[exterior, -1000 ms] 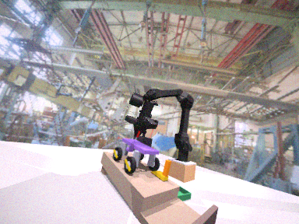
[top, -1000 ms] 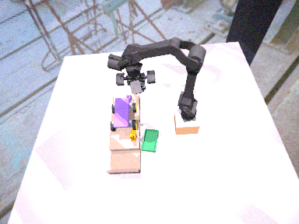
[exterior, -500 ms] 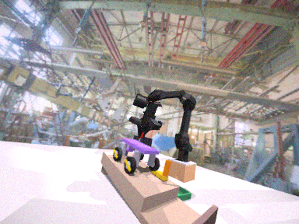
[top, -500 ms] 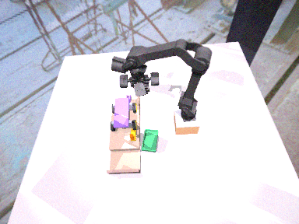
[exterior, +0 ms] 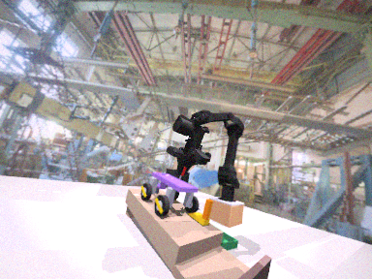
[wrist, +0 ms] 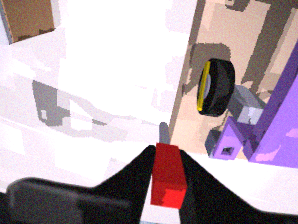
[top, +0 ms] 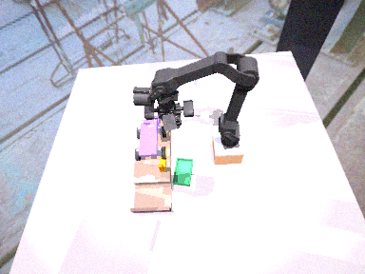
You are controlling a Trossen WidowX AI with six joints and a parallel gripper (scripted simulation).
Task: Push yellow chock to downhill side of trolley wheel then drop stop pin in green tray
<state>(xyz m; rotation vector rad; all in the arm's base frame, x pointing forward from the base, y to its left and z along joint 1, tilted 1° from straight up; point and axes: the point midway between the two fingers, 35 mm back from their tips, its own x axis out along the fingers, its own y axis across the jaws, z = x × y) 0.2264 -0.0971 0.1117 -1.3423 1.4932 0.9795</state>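
Now: the green tray 1 cm behind my gripper tip, 17 cm to the left of it and 17 cm below it. From my gripper tip the other things lie so: brown ramp 10 cm ahead, 6 cm to the left, 12 cm below; then red-headed stop pin right at my gripper tip; then purple trolley 10 cm ahead, 6 cm to the left, 6 cm below.
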